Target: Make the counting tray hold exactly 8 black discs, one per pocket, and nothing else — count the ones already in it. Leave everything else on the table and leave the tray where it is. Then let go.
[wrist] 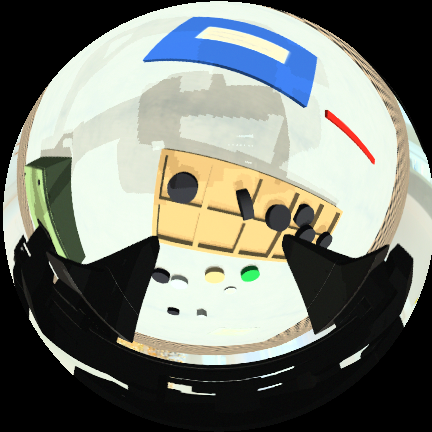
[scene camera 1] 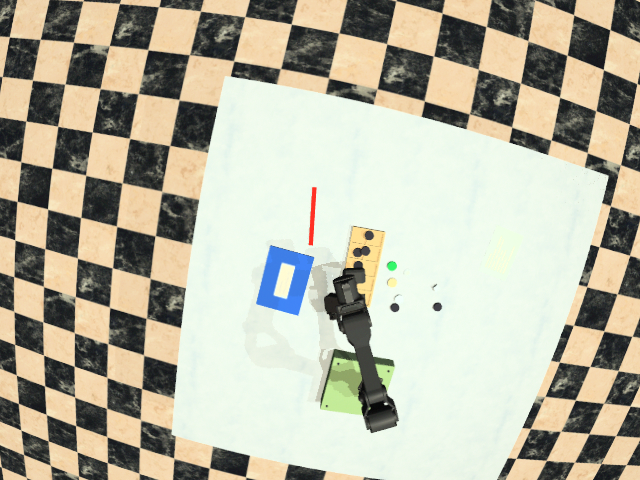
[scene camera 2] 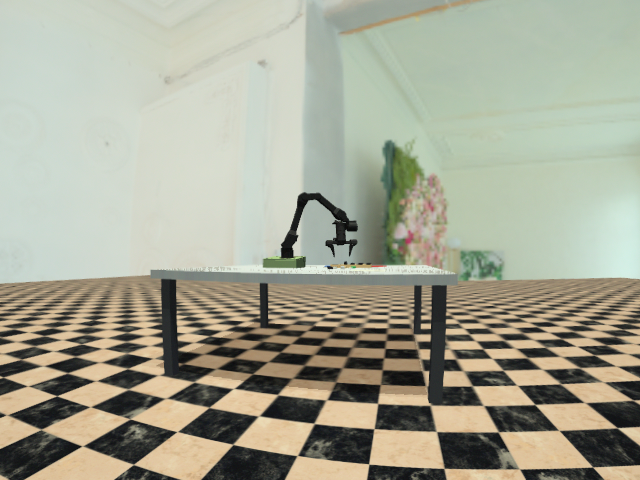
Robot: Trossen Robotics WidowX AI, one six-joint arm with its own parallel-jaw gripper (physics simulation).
Labels:
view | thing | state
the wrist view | gripper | -
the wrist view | tan counting tray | -
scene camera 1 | tan counting tray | -

